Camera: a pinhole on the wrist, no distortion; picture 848 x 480 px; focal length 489.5 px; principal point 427.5 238.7 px. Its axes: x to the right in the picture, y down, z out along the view. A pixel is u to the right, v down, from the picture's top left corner.
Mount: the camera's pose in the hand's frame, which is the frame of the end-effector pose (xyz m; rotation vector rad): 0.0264 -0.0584 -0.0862 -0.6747 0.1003 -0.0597
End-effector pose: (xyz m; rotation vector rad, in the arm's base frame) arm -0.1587 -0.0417 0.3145 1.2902 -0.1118 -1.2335
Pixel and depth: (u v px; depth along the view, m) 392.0 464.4 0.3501
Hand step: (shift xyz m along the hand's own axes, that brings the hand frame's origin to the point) 0.0440 0.2868 0.0864
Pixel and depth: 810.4 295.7 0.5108
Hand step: 0.4819 0.2698 0.2438
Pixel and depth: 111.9 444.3 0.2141
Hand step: -0.0847 0.1566 0.0338
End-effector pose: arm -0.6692 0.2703 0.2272 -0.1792 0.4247 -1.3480
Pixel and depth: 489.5 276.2 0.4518
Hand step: 0.1346 0.2438 0.2387
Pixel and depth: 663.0 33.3 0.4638
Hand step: 0.2956 0.0581 0.3793
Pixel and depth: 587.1 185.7 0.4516
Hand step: 0.2222 0.1707 0.2842
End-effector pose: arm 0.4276 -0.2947 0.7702 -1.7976 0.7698 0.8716
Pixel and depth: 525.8 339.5 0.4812
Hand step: 0.1785 0.3089 0.2182
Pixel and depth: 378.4 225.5 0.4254
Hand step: 0.0314 0.2003 0.2544
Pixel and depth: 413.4 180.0 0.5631
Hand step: 0.0718 0.2397 0.3944
